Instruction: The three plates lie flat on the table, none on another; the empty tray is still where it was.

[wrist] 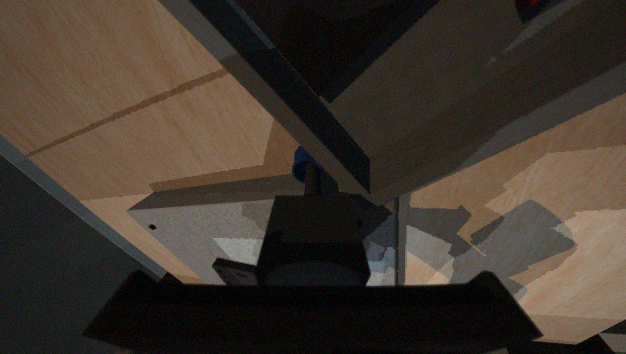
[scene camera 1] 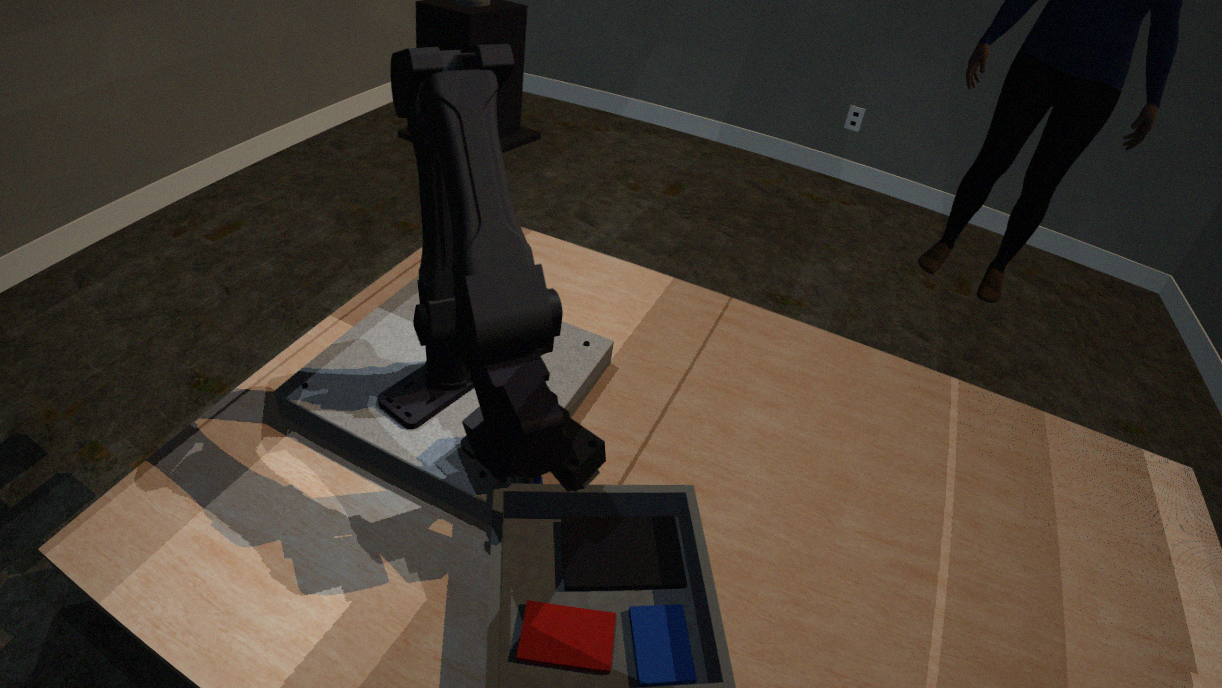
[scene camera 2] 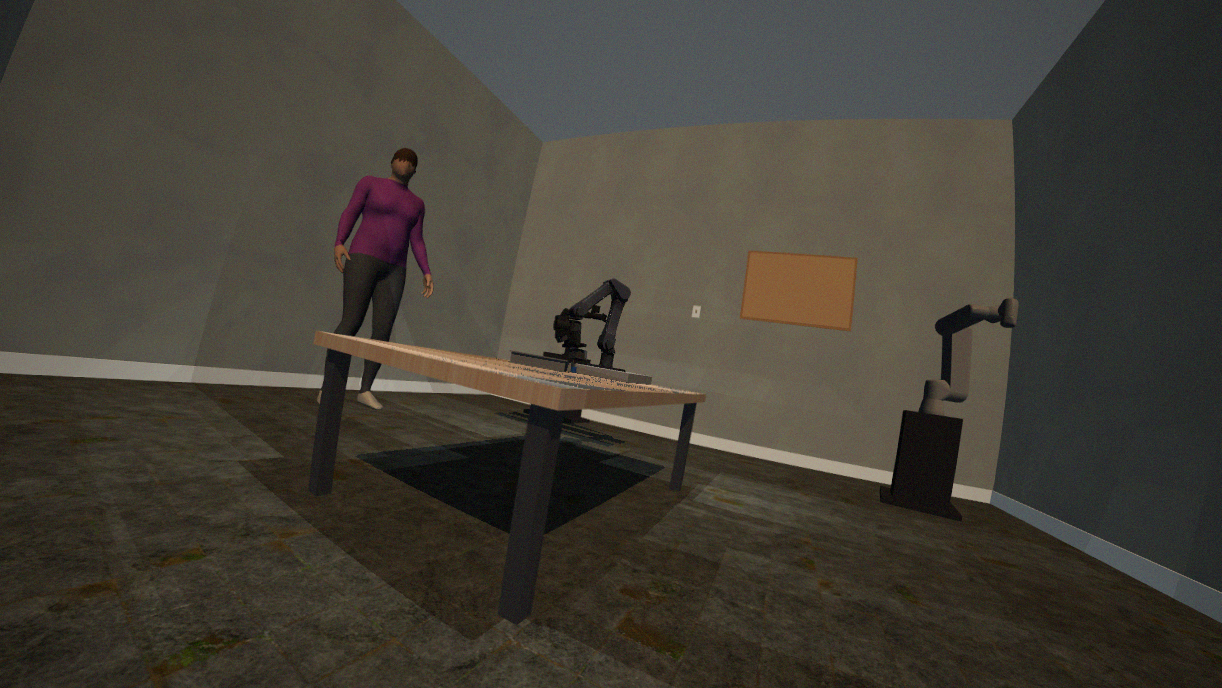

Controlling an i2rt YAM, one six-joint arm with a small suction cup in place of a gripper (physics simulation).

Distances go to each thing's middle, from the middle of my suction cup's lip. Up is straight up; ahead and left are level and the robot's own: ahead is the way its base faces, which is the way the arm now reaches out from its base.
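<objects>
My suction cup is 13 cm short of the dark plate (scene camera 1: 632,552). Counting from my suction cup, I find the blue plate (scene camera 1: 660,638) 7 cm to the right and 23 cm ahead, while the red plate (scene camera 1: 552,635) is 12 cm to the right and 15 cm ahead. The grey tray (scene camera 1: 526,559), again measured from my suction cup, sits 15 cm ahead of it and 7 cm to the right of it, and 2 cm above it.
</objects>
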